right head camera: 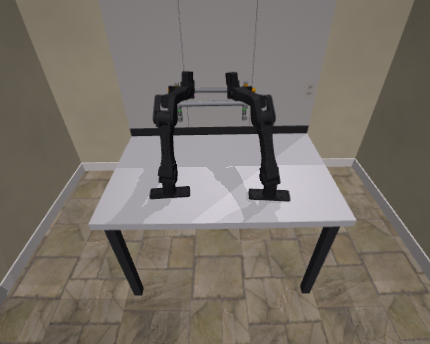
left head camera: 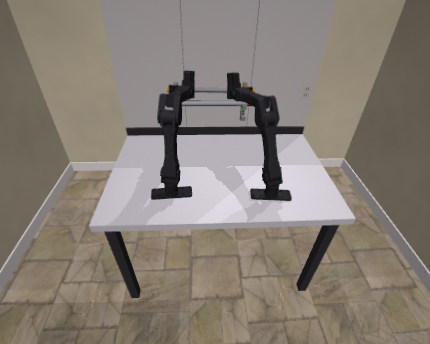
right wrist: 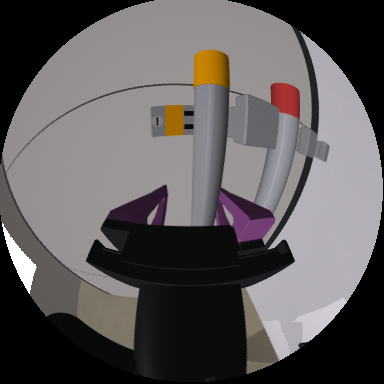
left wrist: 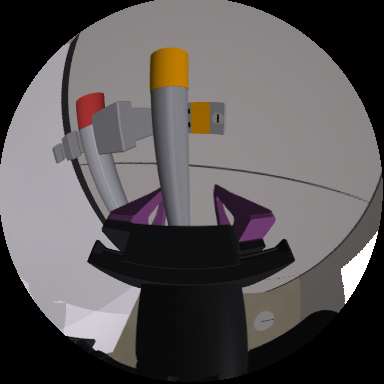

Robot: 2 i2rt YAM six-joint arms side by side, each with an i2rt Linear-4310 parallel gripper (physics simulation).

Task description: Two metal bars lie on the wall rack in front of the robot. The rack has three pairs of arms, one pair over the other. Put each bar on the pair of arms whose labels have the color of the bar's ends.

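Frame: origin at the left arm's base, x ahead, y left, z up, level; millimetres.
Seen in the pictures: left gripper, fingertip midpoint: (left wrist: 190,188); right gripper, fingertip midpoint: (right wrist: 189,189); left arm's base at its link origin: (right head camera: 170,193) (left head camera: 171,193); right arm's base at its link origin: (right head camera: 268,195) (left head camera: 270,195).
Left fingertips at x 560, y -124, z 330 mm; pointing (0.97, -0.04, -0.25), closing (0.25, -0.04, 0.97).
Pixels of each thing's top centre, then the offset from my left fingertips to it. Level surfaces: height alone.
- orange-ended bar at its top centre: (right wrist: 187,263) (left wrist: 192,259) (left head camera: 211,87) (right head camera: 211,87) dz +7, dx -36, dy -130 mm
- red-ended bar at its top centre: (right wrist: 231,256) (left wrist: 150,252) (left head camera: 211,101) (right head camera: 212,101) dz -73, dx -46, dy -131 mm
- white table at its surface level: dz -330 mm
The orange-ended bar (left head camera: 211,90) (right head camera: 211,90) (left wrist: 171,150) (right wrist: 209,140) lies level across the upper rack arms, beside their orange labels (left wrist: 200,118) (right wrist: 174,120). My left gripper (left head camera: 189,84) (left wrist: 190,188) and right gripper (right head camera: 232,84) (right wrist: 193,188) are partly open, with this bar passing between their purple fingers. It sits toward one finger in each wrist view. The red-ended bar (left head camera: 212,103) (right head camera: 212,104) (left wrist: 100,160) (right wrist: 281,155) lies lower. Green labels (right head camera: 244,111) show just below it in the right head view. Which pair supports it is unclear; red labels are not identifiable.
A white table (left head camera: 215,210) (right head camera: 215,210) carries both arm bases. A grey wall stands behind the rack. Grey block-shaped rack arm tips (left wrist: 112,127) (right wrist: 257,121) stick out between the two bars, close to the grippers. My forearms hide parts of the rack in the head views.
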